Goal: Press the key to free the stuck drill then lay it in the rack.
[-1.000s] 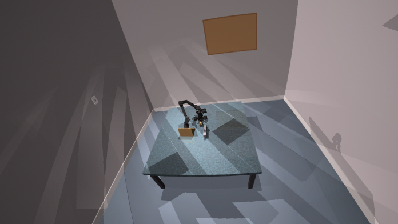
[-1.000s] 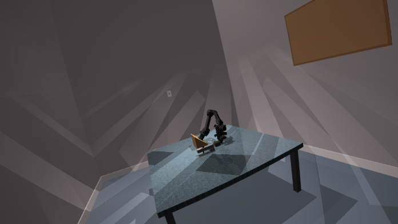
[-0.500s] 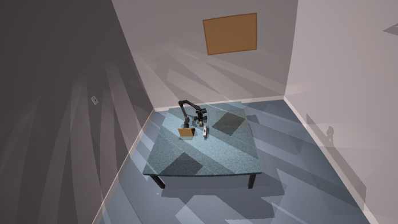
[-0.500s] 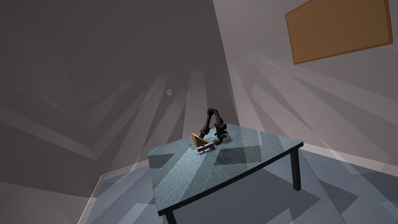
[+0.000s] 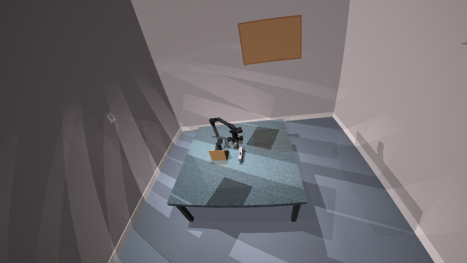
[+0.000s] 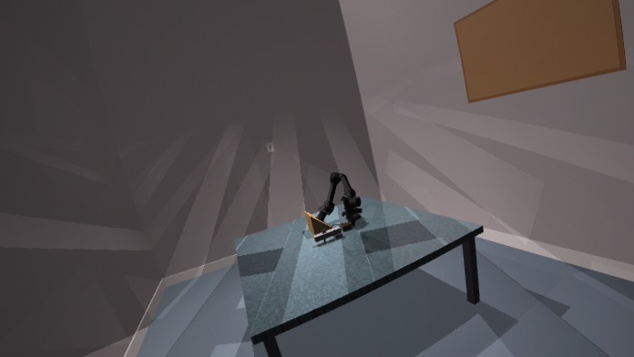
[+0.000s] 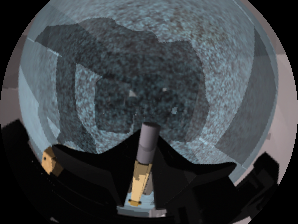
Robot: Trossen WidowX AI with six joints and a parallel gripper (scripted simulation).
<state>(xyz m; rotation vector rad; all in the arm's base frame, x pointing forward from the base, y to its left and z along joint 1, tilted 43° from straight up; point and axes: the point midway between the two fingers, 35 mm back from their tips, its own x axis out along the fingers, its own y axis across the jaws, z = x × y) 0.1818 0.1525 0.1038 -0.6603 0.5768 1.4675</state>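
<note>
Right now my gripper tip is 40 mm to the left of the drill and 40 mm below it. Round my gripper tip: grey holder block (80 mm ahead, 220 mm to the right, 30 mm above); grey-brown block (50 mm to the right, 10 mm above); blue key (80 mm ahead, 240 mm to the right, 50 mm above).
</note>
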